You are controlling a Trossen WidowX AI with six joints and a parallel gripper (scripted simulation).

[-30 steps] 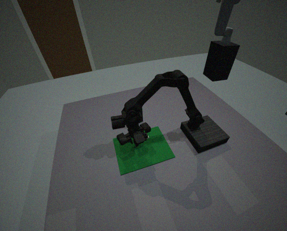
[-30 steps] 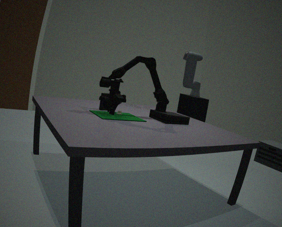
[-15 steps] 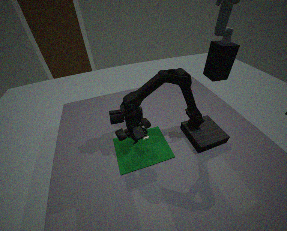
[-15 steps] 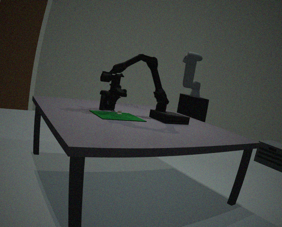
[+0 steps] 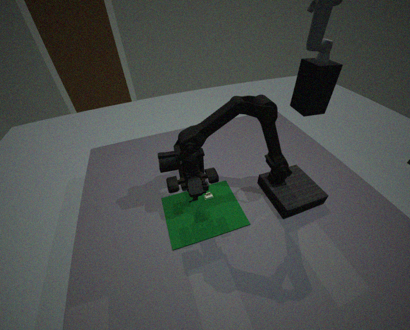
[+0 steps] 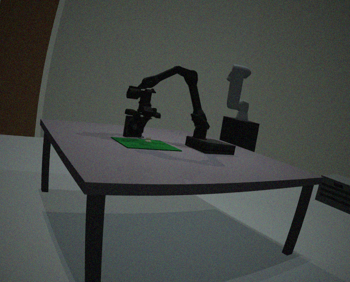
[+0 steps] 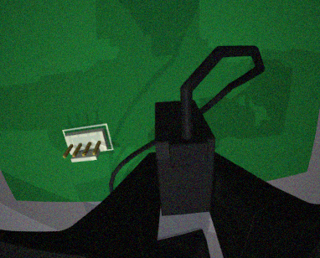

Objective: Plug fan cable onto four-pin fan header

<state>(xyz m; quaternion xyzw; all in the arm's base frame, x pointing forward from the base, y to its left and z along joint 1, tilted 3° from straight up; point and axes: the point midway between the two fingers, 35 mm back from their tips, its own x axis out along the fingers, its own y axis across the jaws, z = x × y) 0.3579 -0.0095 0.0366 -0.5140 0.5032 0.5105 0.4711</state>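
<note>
My gripper tip is 60 mm past the white four-pin header, 20 mm to the left of it and 70 mm above it. From my gripper tip the other things lie so: green board: 20 mm behind, 40 mm to the left, 80 mm below; then black fan: 20 mm behind, 150 mm to the right, 10 mm below.
</note>
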